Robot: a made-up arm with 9 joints. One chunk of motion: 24 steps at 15 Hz.
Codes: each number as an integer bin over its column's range. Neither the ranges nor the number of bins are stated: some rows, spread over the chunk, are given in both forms.
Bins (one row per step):
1: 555 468 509 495 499 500 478 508 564
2: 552 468 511 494 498 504 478 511 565
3: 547 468 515 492 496 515 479 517 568
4: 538 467 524 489 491 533 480 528 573
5: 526 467 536 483 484 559 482 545 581
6: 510 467 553 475 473 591 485 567 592
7: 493 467 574 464 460 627 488 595 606
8: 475 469 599 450 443 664 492 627 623
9: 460 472 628 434 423 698 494 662 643
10: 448 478 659 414 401 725 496 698 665
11: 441 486 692 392 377 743 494 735 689
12: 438 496 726 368 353 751 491 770 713
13: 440 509 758 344 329 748 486 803 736
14: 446 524 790 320 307 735 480 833 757
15: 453 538 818 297 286 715 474 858 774
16: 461 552 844 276 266 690 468 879 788
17: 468 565 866 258 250 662 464 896 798
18: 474 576 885 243 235 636 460 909 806
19: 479 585 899 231 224 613 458 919 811
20: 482 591 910 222 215 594 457 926 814
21: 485 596 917 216 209 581 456 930 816
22: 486 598 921 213 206 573 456 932 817
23: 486 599 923 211 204 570 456 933 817
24: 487 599 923 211 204 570 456 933 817
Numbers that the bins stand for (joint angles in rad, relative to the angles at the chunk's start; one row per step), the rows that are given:
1: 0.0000 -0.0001 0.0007 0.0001 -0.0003 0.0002 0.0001 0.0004 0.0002
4: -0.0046 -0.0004 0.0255 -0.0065 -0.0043 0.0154 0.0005 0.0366 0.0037
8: -0.0216 0.0002 0.1493 -0.0490 -0.0283 0.0757 0.0033 0.2160 0.0232
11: -0.0308 0.0057 0.3029 -0.1123 -0.0613 0.1121 0.0037 0.4117 0.0490
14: -0.0295 0.0178 0.4648 -0.1909 -0.0963 0.1084 0.0005 0.5892 0.0755
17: -0.0235 0.0310 0.5903 -0.2585 -0.1249 0.0748 -0.0032 0.7034 0.0915
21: -0.0189 0.0409 0.6746 -0.3043 -0.1454 0.0375 -0.0050 0.7650 0.0986
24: -0.0184 0.0419 0.6845 -0.3098 -0.1479 0.0325 -0.0050 0.7704 0.0989
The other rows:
2: -0.0008 -0.0001 0.0040 -0.0010 -0.0008 0.0021 0.0001 0.0058 0.0006
3: -0.0022 -0.0001 0.0106 -0.0032 -0.0018 0.0071 0.0003 0.0167 0.0017
5: -0.0078 -0.0004 0.0453 -0.0130 -0.0078 0.0274 0.0010 0.0674 0.0068
6: -0.0122 -0.0004 0.0734 -0.0217 -0.0133 0.0421 0.0017 0.1073 0.0111
7: -0.0168 -0.0004 0.1080 -0.0337 -0.0198 0.0587 0.0024 0.1580 0.0166
9: -0.0257 0.0012 0.1972 -0.0665 -0.0383 0.0914 0.0037 0.2794 0.0310
10: -0.0289 0.0031 0.2484 -0.0883 -0.0493 0.1038 0.0042 0.3446 0.0396
12: -0.0316 0.0089 0.3591 -0.1385 -0.0733 0.1158 0.0030 0.4751 0.0583
13: -0.0311 0.0130 0.4120 -0.1647 -0.0853 0.1144 0.0019 0.5349 0.0673
15: -0.0276 0.0223 0.5111 -0.2159 -0.1069 0.0992 -0.0009 0.6345 0.0822
16: -0.0254 0.0268 0.5540 -0.2389 -0.1169 0.0877 -0.0023 0.6726 0.0876
18: -0.0219 0.0345 0.6217 -0.2749 -0.1324 0.0629 -0.0041 0.7269 0.0947
19: -0.0205 0.0374 0.6448 -0.2880 -0.1379 0.0523 -0.0046 0.7451 0.0966
20: -0.0197 0.0393 0.6630 -0.2978 -0.1424 0.0435 -0.0048 0.7577 0.0978
22: -0.0186 0.0416 0.6812 -0.3076 -0.1469 0.0338 -0.0050 0.7686 0.0989
23: -0.0186 0.0419 0.6845 -0.3098 -0.1479 0.0325 -0.0050 0.7704 0.0989

